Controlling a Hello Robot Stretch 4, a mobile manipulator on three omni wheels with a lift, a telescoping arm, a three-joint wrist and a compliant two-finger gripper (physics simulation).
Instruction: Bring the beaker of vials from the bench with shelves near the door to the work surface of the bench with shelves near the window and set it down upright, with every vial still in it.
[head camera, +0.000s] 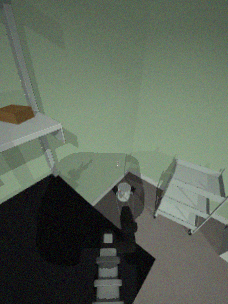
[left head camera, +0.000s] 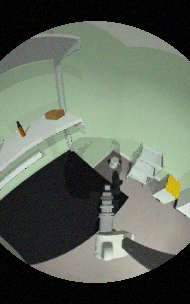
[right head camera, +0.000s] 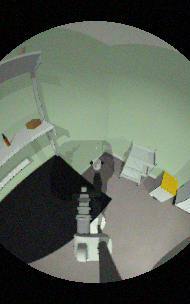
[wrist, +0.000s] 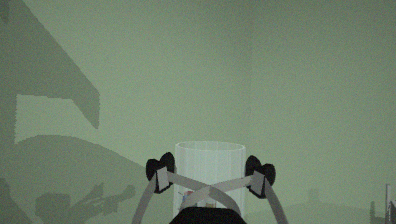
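The clear beaker (head camera: 124, 193) (left head camera: 114, 162) (right head camera: 97, 165) (wrist: 210, 162) is upright in the air between the fingertips of my gripper (head camera: 124, 190) (wrist: 209, 166). The gripper is shut on it, one black pad at each side. Small coloured vial parts show low inside the beaker in the wrist view; how many vials there are cannot be told. The bench's black work surface (head camera: 25, 225) (left head camera: 45, 215) (right head camera: 35, 215) is to the left of the gripper and beneath part of the arm. Whether this is the window bench or the door bench cannot be told.
A bench shelf (head camera: 30, 131) (left head camera: 45, 134) (right head camera: 30, 142) bears a brown block (head camera: 16, 114) (left head camera: 55, 115) (right head camera: 33, 124). An orange-brown bottle (left head camera: 21, 129) (right head camera: 6, 140) also stands there. A pale wire-framed cart (head camera: 186, 199) is at the right by the wall. A yellow-fronted box (left head camera: 173, 186) (right head camera: 169, 183) is farther right.
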